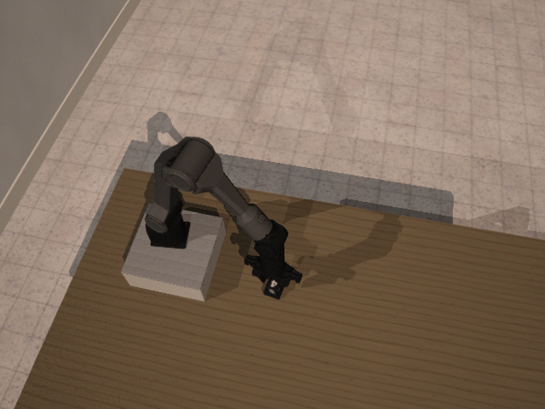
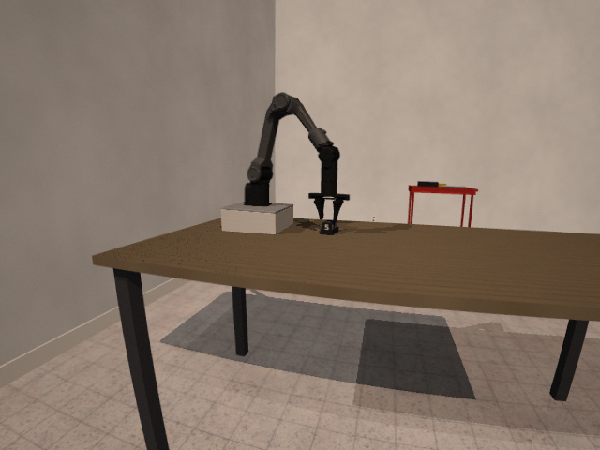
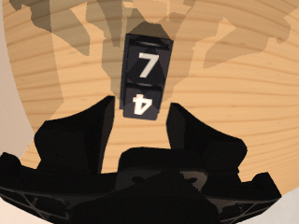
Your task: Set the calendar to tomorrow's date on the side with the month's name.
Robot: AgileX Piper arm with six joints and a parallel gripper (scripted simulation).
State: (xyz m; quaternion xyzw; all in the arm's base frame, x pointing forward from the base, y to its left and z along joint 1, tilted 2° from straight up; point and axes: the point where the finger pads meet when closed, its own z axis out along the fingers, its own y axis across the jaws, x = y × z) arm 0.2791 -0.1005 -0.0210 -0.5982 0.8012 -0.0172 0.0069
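The tray is 50 mm below my hand and 20 mm to the left of it. The rest, counted from my hand: black number cube 30 mm to the left, 30 mm below, 10 mm ahead.
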